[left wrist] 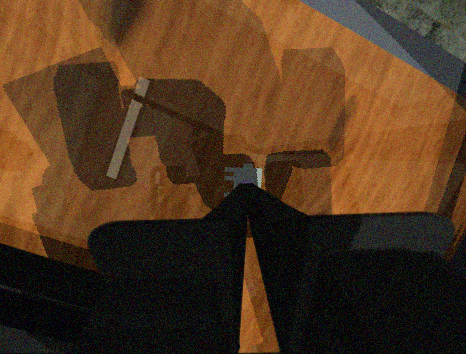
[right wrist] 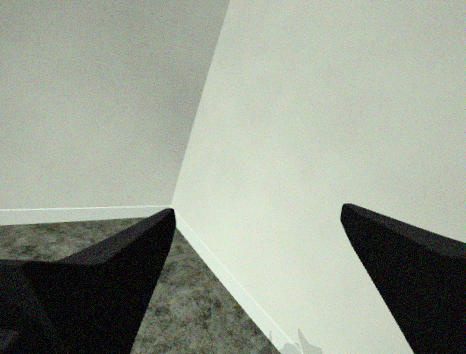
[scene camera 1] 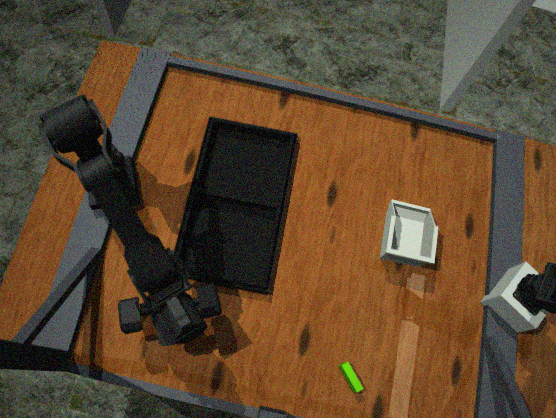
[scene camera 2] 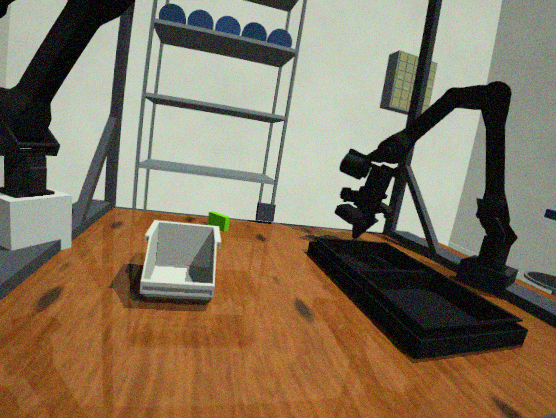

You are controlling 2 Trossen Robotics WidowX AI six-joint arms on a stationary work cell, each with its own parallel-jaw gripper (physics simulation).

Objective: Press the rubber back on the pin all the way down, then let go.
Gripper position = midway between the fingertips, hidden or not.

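Observation:
White bin [scene camera 2: 180, 261]. My left gripper [scene camera 1: 173, 323], [left wrist: 245, 190], [scene camera 2: 354, 238]. My right gripper [right wrist: 257, 214]: open, holding nothing.

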